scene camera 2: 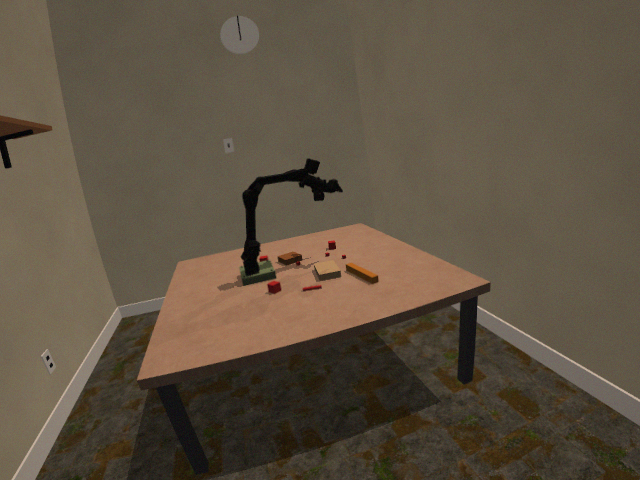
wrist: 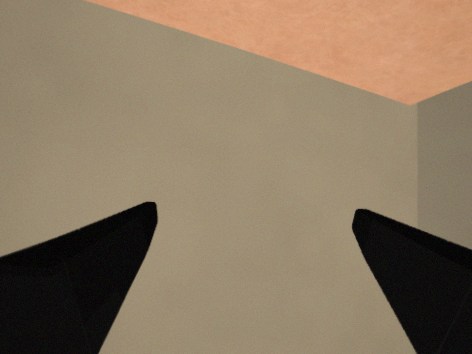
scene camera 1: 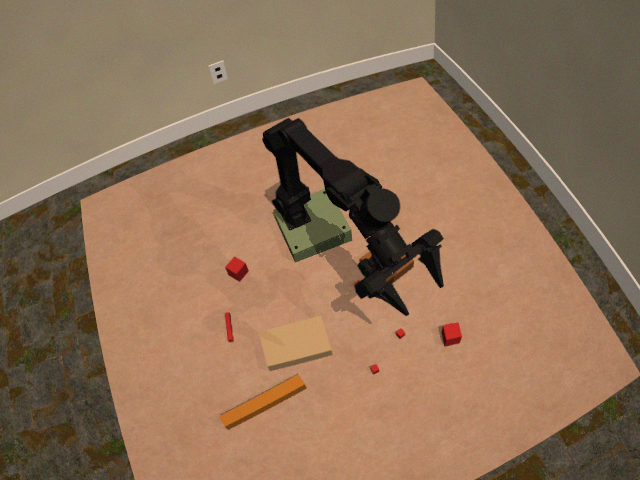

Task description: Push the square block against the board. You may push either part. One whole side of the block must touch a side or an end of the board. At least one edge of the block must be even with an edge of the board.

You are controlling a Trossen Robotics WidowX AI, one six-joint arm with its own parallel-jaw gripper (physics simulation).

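Places are measured from the arm's base along level axes (x ahead, y left, z up), in metres.
Pixels of known places: gripper, fingertip midpoint: (scene camera 2: pixel 337 191) (wrist: pixel 255 215) (scene camera 1: pixel 425 301); arm's base, origin of the base link: (scene camera 2: pixel 252 272) (scene camera 1: pixel 296 217).
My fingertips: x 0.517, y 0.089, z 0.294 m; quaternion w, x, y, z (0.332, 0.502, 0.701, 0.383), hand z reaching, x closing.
Observation:
Ahead of a thing's pixels: the offset from my fingertips to its top centre.
A flat tan board {dx -0.183, dy -0.230, dz -0.304 m} (scene camera 1: pixel 294 341) (scene camera 2: pixel 326 269) lies on the table. A brown block {dx -0.293, dy +0.070, dz -0.304 m} (scene camera 1: pixel 402 270) (scene camera 2: pixel 289 257) lies apart from it, farther back; my gripper and wrist hide most of it in scene camera 1. Red cubes stand apart from the board: one {dx -0.448, dy -0.290, dz -0.296 m} (scene camera 1: pixel 237 268) (scene camera 2: pixel 273 286) at the left, one {dx -0.029, dy +0.118, dz -0.296 m} (scene camera 1: pixel 451 334) (scene camera 2: pixel 331 244) at the right, and one {dx -0.428, dy +0.123, dz -0.296 m} (scene camera 2: pixel 263 257) behind my base in scene camera 2. The frames do not settle which is the square block. My gripper (scene camera 1: pixel 424 300) (scene camera 2: pixel 341 189) (wrist: pixel 255 215) is open and empty, high above the table, pointing outward.
An orange bar {dx -0.067, dy -0.363, dz -0.305 m} (scene camera 1: pixel 263 401) (scene camera 2: pixel 361 272) lies near the tan board. A red rod {dx -0.300, dy -0.367, dz -0.322 m} (scene camera 1: pixel 229 327) (scene camera 2: pixel 311 287) lies at its left. Small red cubes {dx -0.097, dy +0.010, dz -0.320 m} (scene camera 1: pixel 400 333) {dx -0.039, dy -0.087, dz -0.320 m} (scene camera 1: pixel 374 368) (scene camera 2: pixel 327 254) (scene camera 2: pixel 343 256) lie to its right. My green base (scene camera 1: pixel 302 242) (scene camera 2: pixel 266 273) stands behind.

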